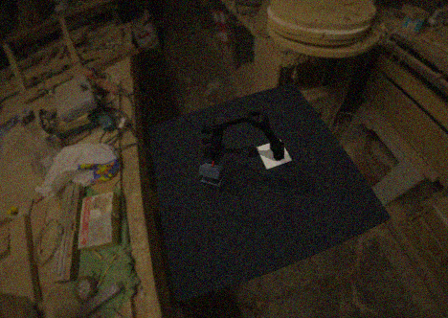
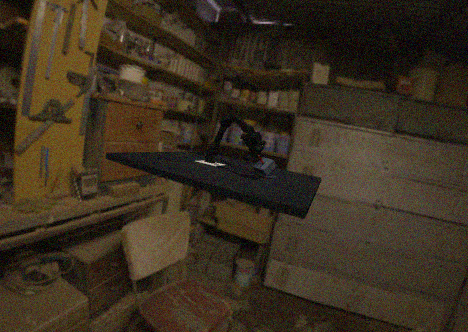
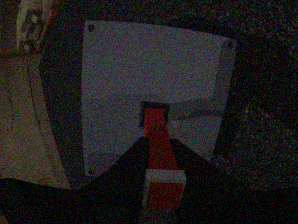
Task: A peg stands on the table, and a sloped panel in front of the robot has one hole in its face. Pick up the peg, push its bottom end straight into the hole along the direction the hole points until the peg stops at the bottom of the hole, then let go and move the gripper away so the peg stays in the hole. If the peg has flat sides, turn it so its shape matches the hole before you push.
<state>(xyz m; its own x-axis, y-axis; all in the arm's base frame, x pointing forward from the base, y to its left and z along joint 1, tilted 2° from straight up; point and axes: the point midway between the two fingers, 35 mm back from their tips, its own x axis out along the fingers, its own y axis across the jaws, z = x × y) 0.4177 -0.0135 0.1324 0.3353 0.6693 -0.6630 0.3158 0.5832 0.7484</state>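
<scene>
The grey sloped panel is 20 mm ahead of my gripper tip, 50 mm to the left of it and 50 mm below it. Also, from my gripper tip: red peg (10 mm behind, 10 mm to the right, 10 mm above).
</scene>
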